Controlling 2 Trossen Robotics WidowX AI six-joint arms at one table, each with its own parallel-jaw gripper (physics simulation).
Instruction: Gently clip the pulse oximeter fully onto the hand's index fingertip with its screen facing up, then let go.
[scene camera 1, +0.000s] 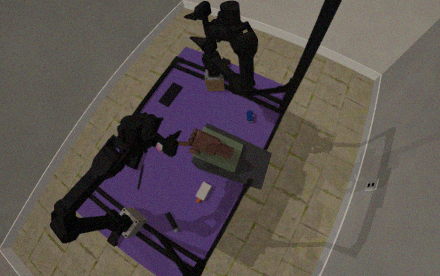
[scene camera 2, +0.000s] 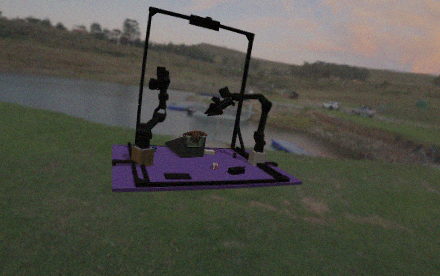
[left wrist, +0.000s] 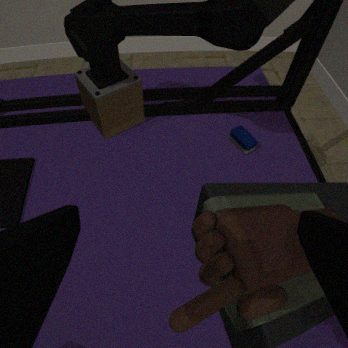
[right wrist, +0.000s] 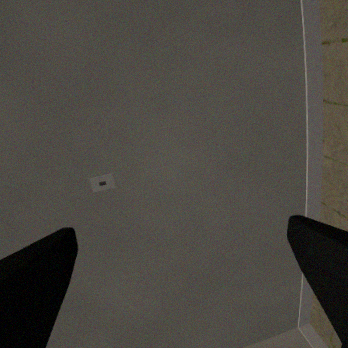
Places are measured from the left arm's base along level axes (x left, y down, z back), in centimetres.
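Pixels of known places: left gripper, fingertip midpoint: (scene camera 1: 171, 125) (scene camera 2: 205, 114) (left wrist: 191, 219); right gripper, fingertip midpoint: (scene camera 1: 187, 27) (scene camera 2: 166, 88) (right wrist: 183, 232); left arm's base, origin of the base link: (scene camera 1: 124, 222) (scene camera 2: 258, 151); right arm's base, origin of the base link: (scene camera 1: 214, 72) (scene camera 2: 143, 146) (left wrist: 106, 74).
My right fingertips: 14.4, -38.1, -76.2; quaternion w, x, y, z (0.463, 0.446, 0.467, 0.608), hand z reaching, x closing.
Note:
For each thing: its top centre in the pictures, then the offset to it from my right fingertips, as dx, dy, dz. "spot": a spot on its surface instead. Level surfaces: height alone.
- green pad, surface spot: (scene camera 1: 224, 161) spot: -34.0, +36.7, +26.3
- purple mat, its level: dy +48.6
- small blue clip-like device, middle of its top: (left wrist: 244, 134) (scene camera 1: 250, 115) -29.2, +45.4, -2.9
- white box with an orange end, middle of its top: (scene camera 1: 202, 192) -33.1, +45.8, +43.3
- black pen, middle of its top: (scene camera 1: 140, 176) -1.6, +47.7, +56.6
- black cylinder, middle of its top: (scene camera 1: 171, 222) -29.8, +45.9, +63.4
- flat black rectangle, surface spot: (scene camera 1: 170, 94) spot: +16.6, +47.8, +10.8
- small pink-white item, middle of its top: (scene camera 1: 158, 145) (scene camera 2: 215, 163) -0.4, +45.5, +38.2
A brown model hand (scene camera 1: 210, 144) (left wrist: 262, 242) (scene camera 2: 195, 133) lies on a green pad (scene camera 1: 224, 161) on a dark wedge. Its index finger (scene camera 1: 184, 143) (left wrist: 204, 307) points out over the purple mat (scene camera 1: 197, 109). A small blue clip-like device (scene camera 1: 249, 116) (left wrist: 243, 139), apparently the pulse oximeter, lies on the mat at the far side of the wedge, apart from both grippers. My left gripper (scene camera 1: 173, 143) (scene camera 2: 208, 111) (left wrist: 191, 219) is open and empty, hanging high above the index fingertip. My right gripper (scene camera 1: 194, 27) (right wrist: 183, 232) is open and empty, raised high and facing the grey wall.
A white box with an orange end (scene camera 1: 203, 190), a black pen (scene camera 1: 140, 176), a black cylinder (scene camera 1: 172, 221), a flat black rectangle (scene camera 1: 170, 94) and a small pink-white item (scene camera 1: 159, 147) (scene camera 2: 215, 165) lie on the mat. A black frame post (scene camera 1: 309, 55) stands at the mat's edge.

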